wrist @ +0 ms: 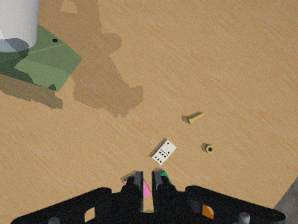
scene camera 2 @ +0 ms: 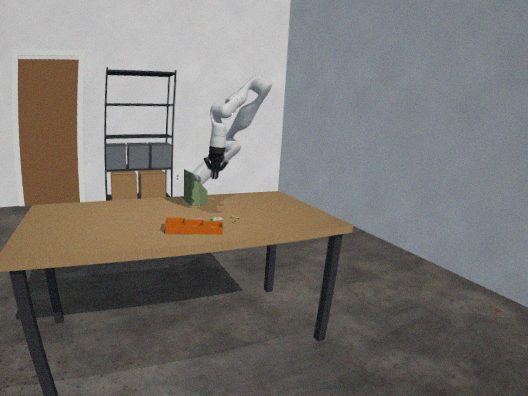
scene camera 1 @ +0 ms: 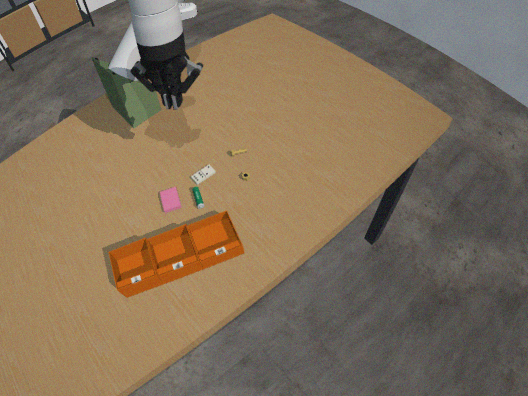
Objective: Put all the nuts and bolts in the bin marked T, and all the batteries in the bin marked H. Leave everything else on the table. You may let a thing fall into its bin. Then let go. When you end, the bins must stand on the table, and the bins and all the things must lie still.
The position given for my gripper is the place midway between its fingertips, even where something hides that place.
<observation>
I see my gripper [scene camera 1: 173,106] and an orange three-compartment bin row [scene camera 1: 209,236].
My gripper shows as well in the wrist view [wrist: 147,181].
</observation>
